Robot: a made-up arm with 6 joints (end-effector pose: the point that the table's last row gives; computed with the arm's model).
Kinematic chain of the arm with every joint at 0, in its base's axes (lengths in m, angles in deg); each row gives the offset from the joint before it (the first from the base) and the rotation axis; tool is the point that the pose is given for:
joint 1: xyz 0 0 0.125 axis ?
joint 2: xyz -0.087 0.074 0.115 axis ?
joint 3: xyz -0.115 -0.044 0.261 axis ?
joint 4: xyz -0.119 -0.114 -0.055 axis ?
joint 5: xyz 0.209 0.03 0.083 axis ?
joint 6: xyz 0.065 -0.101 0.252 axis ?
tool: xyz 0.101 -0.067 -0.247
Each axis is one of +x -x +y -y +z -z.
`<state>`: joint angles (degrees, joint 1 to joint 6).
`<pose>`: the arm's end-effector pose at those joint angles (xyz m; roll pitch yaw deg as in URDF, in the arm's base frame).
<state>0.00 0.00 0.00 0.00 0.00 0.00</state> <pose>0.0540 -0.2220 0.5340 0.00 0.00 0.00</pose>
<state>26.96 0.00 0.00 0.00 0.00 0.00</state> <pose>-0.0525 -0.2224 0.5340 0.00 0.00 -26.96</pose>
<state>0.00 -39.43 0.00 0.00 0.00 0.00</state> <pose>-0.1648 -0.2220 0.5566 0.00 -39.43 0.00</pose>
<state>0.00 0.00 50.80 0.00 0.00 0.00</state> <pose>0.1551 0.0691 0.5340 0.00 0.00 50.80</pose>
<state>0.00 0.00 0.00 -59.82 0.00 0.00</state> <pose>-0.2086 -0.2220 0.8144 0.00 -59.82 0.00</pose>
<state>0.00 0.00 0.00 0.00 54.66 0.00</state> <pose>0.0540 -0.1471 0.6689 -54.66 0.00 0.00</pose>
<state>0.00 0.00 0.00 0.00 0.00 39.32</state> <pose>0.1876 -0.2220 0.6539 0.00 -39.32 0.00</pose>
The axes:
joint 1: -z
joint 2: +y
joint 3: +z
joint 4: +y
joint 5: -x
joint 6: -y

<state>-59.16 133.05 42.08 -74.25 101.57 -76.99</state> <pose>0.3419 0.2749 0.3020 -148.21 35.64 -43.29</pose>
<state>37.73 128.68 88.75 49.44 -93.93 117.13</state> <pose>-0.3392 0.3924 0.0488 -98.53 61.50 -168.35</pose>
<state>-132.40 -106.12 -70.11 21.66 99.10 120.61</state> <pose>0.3853 -0.1806 0.5487 -179.49 -35.42 -121.10</pose>
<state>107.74 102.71 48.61 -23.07 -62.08 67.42</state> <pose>-0.0416 -0.2775 -0.2623 44.92 56.75 -154.82</pose>
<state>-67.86 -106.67 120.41 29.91 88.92 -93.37</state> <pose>-0.1736 -0.3923 -0.0670 115.62 -58.23 -171.53</pose>
